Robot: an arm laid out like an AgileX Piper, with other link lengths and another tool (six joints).
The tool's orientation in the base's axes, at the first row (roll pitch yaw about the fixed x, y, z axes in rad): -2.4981, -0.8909, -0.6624
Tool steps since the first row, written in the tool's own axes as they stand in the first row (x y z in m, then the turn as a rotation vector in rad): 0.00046, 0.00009, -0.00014, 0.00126, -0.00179, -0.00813; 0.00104, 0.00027, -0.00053, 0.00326, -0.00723, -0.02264; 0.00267, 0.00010, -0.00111, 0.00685, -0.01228, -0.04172; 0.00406, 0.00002, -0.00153, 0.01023, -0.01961, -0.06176; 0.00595, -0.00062, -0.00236, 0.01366, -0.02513, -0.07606; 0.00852, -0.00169, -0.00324, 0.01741, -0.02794, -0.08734; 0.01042, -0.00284, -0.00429, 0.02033, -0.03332, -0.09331; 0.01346, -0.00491, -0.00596, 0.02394, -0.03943, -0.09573; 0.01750, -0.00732, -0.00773, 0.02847, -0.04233, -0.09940; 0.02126, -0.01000, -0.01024, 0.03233, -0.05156, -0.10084; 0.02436, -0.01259, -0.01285, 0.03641, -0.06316, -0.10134
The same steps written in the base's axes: 0.00010, -0.00027, 0.00039, -0.00614, 0.00042, 0.00574; 0.00003, -0.00070, 0.00097, -0.01695, 0.00333, 0.01665; 0.00036, -0.00122, 0.00260, -0.03094, 0.00485, 0.03094; 0.00070, -0.00173, 0.00392, -0.04558, 0.00845, 0.04642; 0.00100, -0.00195, 0.00605, -0.05549, 0.01090, 0.05836; 0.00165, -0.00204, 0.00889, -0.06297, 0.01101, 0.06801; 0.00183, -0.00181, 0.01133, -0.06599, 0.01427, 0.07531; 0.00216, -0.00124, 0.01532, -0.06552, 0.01827, 0.08164; 0.00294, -0.00075, 0.02026, -0.06607, 0.01885, 0.08810; 0.00298, 0.00003, 0.02546, -0.06425, 0.02569, 0.09531; 0.00259, 0.00097, 0.03016, -0.06122, 0.03472, 0.10311
